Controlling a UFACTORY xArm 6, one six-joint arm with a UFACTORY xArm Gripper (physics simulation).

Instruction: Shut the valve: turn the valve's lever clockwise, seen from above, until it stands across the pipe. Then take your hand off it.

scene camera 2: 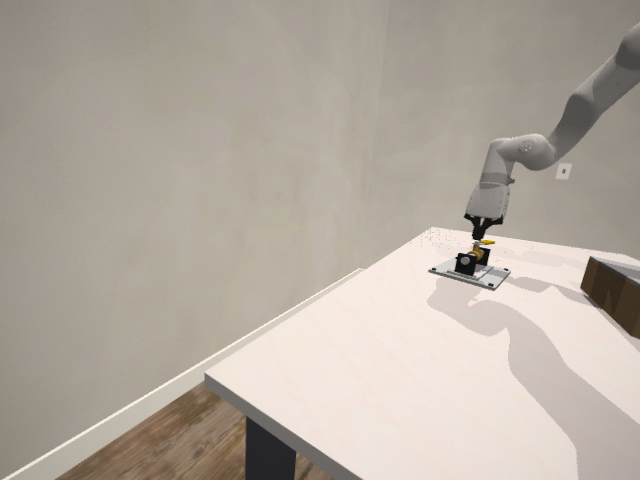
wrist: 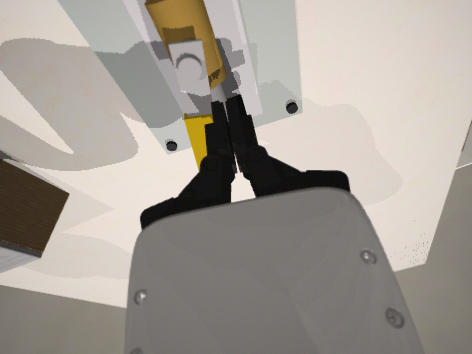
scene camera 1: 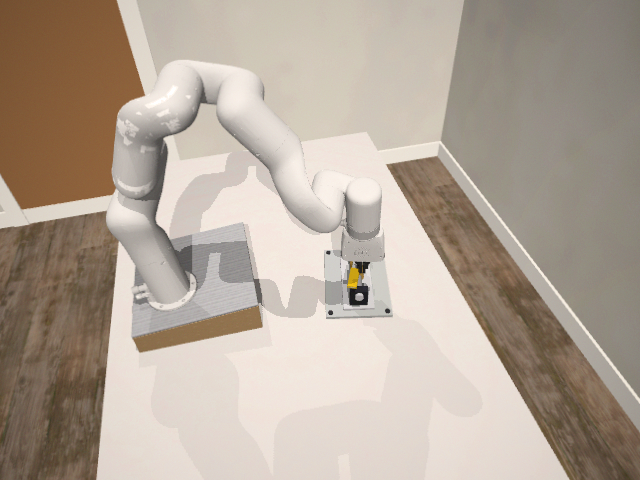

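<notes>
The valve's yellow lever [scene camera 1: 353, 277] [scene camera 2: 486, 242] [wrist: 196, 131] is turned a small angle away from the pipe's line, its free end toward the robot's base side. It is much nearer to along the pipe than across it. The brass valve body [scene camera 2: 474, 254] [wrist: 192, 15] sits between black supports on a pale plate [scene camera 1: 333, 281] [scene camera 2: 498, 277] [wrist: 277, 60]. My gripper [scene camera 1: 363, 268] [scene camera 2: 477, 237] [wrist: 227, 115] is shut and empty, pointing down close beside the lever, on the side away from the base. The fingers partly hide the lever in the wrist view; contact is unclear.
The arm's base stands on a grey-topped wooden block [scene camera 1: 206, 325] [scene camera 2: 610, 291] [wrist: 30, 210], on the same white table [scene camera 1: 491, 439] [scene camera 2: 336, 392]. A grey wall [scene camera 1: 558, 155] rises beyond the table's long edge, on the side away from the base.
</notes>
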